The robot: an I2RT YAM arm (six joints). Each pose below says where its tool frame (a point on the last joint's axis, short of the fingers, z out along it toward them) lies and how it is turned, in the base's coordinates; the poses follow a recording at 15 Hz.
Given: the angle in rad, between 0 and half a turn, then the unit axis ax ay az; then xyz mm.
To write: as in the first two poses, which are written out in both.
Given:
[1.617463 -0.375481 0.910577 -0.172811 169 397 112]
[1.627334 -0.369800 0.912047 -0.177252 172 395 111]
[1.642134 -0.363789 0.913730 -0.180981 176 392 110]
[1.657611 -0.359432 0.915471 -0.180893 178 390 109]
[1.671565 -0.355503 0.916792 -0.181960 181 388 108]
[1.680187 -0.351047 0.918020 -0.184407 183 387 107]
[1.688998 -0.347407 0.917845 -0.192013 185 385 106]
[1.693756 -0.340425 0.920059 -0.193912 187 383 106]
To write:
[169 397 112 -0.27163 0.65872 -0.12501 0.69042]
[172 395 111 -0.26877 0.66289 -0.12883 0.68684]
[176 392 110 -0.26625 0.66873 -0.13246 0.68144]
[178 390 109 -0.26495 0.67482 -0.13334 0.67576]
[181 388 108 -0.26372 0.68010 -0.13498 0.67060]
[183 387 107 -0.26143 0.68365 -0.13733 0.66739]
[185 385 106 -0.25973 0.68622 -0.14356 0.66411]
[187 383 106 -0.25505 0.68932 -0.14528 0.66233]

